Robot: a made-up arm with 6 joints.
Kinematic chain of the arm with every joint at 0, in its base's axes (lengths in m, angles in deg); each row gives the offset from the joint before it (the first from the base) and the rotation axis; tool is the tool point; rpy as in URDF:
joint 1: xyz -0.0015 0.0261 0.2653 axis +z
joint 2: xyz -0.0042 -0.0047 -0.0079 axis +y
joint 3: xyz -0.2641 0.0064 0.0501 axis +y
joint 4: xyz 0.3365 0.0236 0.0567 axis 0.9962 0 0.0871
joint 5: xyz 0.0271 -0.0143 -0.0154 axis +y
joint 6: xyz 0.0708 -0.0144 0.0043 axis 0.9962 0 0.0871
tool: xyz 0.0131 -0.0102 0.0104 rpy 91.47 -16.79 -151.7
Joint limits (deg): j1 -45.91..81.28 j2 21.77..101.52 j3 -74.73..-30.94 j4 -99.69..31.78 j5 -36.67..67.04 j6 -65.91..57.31
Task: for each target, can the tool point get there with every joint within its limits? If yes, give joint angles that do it. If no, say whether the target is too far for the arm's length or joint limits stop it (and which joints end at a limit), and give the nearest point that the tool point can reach.
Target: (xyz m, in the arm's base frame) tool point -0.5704 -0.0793 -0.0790
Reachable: no: joint limits stop it (at a limit: joint 1, joint 2, joint 3, joint 4, joint 5, joint 6) | nearest point -0.0136 0.2194 0.1152 | short by 0.661 m
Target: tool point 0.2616 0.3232 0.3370
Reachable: yes | joints 52.09 79.36 -50.45 -26.38 34.89 -50.08
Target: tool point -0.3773 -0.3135 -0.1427
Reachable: no: joint limits stop it (at a limit: joint 1, joint 2, joint 3, joint 5, joint 6) | nearest point 0.1133 -0.1784 0.1323 | short by 0.578 m
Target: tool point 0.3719 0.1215 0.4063
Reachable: yes | joints 13.69 70.47 -54.19 16.39 28.06 -14.35
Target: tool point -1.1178 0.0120 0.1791
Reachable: no: too far | nearest point -0.0219 0.2407 0.1073 | short by 1.122 m
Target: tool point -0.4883 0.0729 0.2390
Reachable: no: joint limits stop it (at a limit: joint 1, joint 2, joint 3, joint 4, joint 5, joint 6) | nearest point -0.0136 0.2194 0.1152 | short by 0.512 m
